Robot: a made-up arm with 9 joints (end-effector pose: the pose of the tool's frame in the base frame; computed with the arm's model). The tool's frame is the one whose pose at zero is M.
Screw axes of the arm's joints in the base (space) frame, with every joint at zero. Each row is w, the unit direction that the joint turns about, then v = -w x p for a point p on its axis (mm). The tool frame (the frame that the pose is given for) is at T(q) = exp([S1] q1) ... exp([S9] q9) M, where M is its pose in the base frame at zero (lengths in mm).
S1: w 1 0 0 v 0.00 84.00 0.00
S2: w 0 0 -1 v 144.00 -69.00 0.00
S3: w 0 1 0 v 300.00 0.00 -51.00
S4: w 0 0 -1 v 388.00 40.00 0.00
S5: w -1 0 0 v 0.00 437.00 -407.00
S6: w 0 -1 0 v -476.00 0.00 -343.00
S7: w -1 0 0 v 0.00 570.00 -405.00
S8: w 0 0 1 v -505.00 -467.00 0.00
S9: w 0 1 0 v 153.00 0.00 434.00
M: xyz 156.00 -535.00 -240.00 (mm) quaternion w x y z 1 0 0 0
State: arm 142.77 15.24 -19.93 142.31 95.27 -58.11 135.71 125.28 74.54
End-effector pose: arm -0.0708 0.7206 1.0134 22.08 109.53 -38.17
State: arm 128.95 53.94 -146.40 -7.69 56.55 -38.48 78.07 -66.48 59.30
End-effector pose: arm 0.0468 -0.1350 -0.3535 39.79 -75.27 129.27
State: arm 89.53 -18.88 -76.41 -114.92 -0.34 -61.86 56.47 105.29 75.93
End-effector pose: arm -0.1959 1.0098 0.2610 -134.55 72.22 -6.73
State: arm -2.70 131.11 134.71 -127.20 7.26 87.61 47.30 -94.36 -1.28
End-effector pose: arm -0.3690 -0.1849 0.0749 -90.98 -3.34 83.82
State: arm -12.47 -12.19 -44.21 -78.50 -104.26 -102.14 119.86 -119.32 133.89
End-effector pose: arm -0.1792 -0.3890 0.3384 -78.27 75.04 43.31
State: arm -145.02 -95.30 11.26 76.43 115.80 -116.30 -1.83 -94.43 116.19
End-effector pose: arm 1.0256 -0.1158 0.2856 11.47 -142.72 8.99
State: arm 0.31 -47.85 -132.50 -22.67 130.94 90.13 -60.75 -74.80 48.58
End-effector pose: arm -0.1141 -0.2416 -0.4446 -5.39 -113.63 -16.34
